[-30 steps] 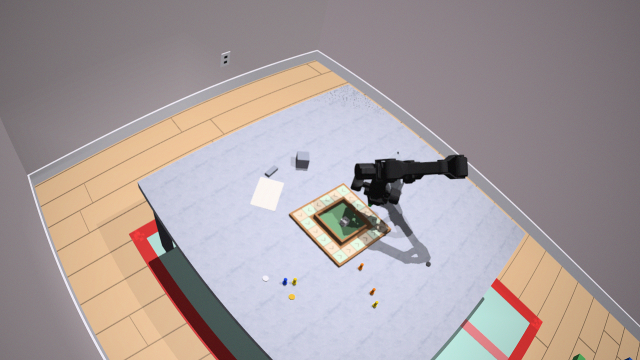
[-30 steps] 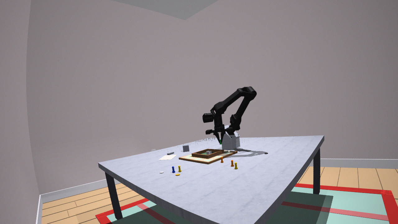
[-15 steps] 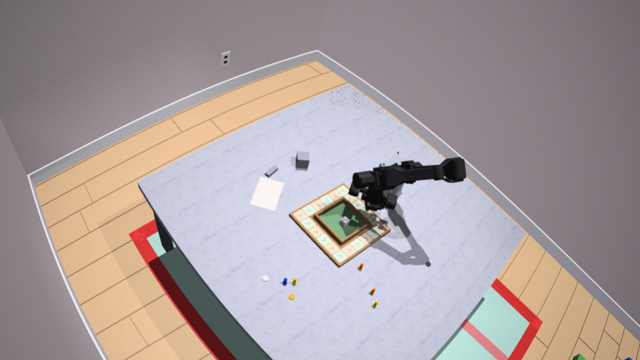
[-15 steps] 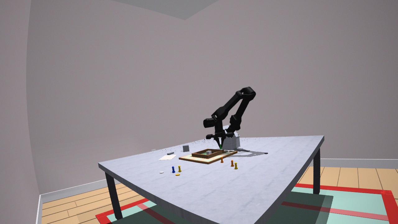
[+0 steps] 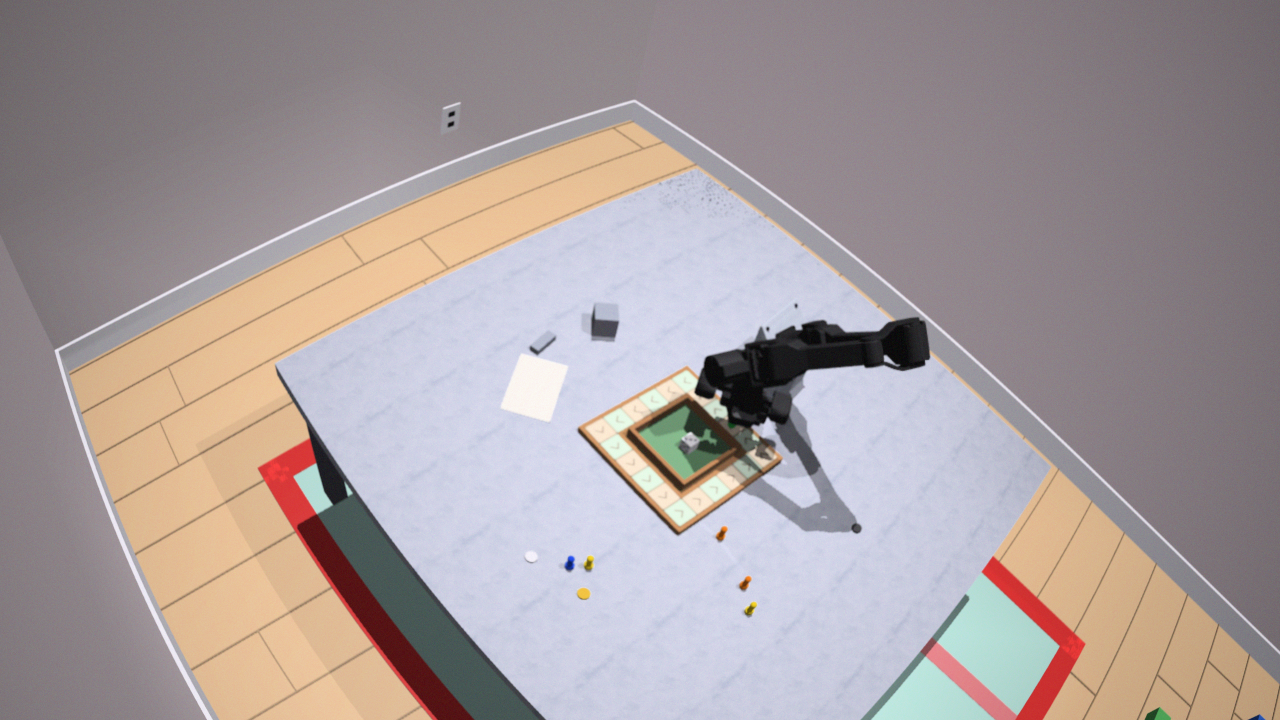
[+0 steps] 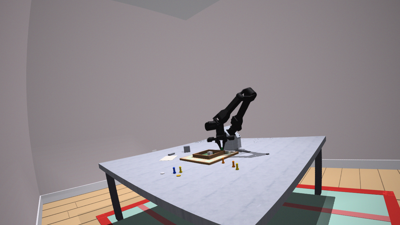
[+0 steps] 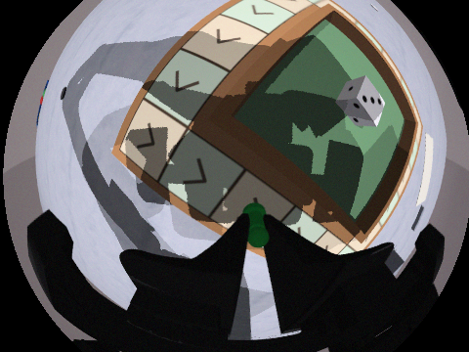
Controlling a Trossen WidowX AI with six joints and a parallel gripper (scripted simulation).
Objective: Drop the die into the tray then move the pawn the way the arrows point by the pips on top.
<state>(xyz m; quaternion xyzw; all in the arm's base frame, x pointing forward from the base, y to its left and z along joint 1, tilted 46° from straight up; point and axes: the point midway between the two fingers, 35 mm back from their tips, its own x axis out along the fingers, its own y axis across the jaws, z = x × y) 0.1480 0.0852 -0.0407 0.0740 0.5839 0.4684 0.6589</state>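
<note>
Right now the green pawn is 10 mm above my gripper tip. Also, from my gripper tip: dark disc (40 mm behind, 340 mm to the left, 20 mm below); green dice tray (110 mm ahead, 20 mm to the right, 10 mm below); grey die (110 mm ahead, 10 mm to the right).
</note>
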